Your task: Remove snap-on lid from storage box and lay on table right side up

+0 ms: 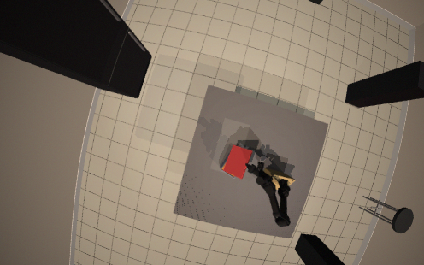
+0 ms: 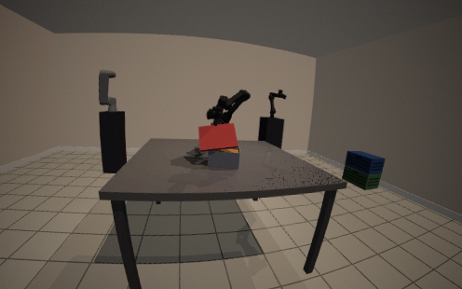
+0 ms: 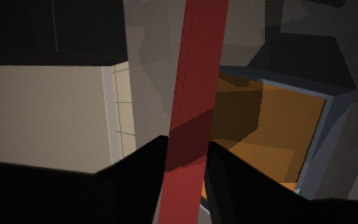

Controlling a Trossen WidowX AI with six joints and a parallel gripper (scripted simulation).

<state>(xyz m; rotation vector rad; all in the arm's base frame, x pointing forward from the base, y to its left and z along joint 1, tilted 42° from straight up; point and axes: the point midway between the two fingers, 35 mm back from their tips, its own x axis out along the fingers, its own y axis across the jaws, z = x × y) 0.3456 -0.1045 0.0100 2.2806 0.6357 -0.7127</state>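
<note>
Now: gripper tip 6 cm short of the red lid and 5 cm above it. From my gripper tip the other things lie so: storage box: 19 cm below, 7 cm ahead, 6 cm to the left.
</note>
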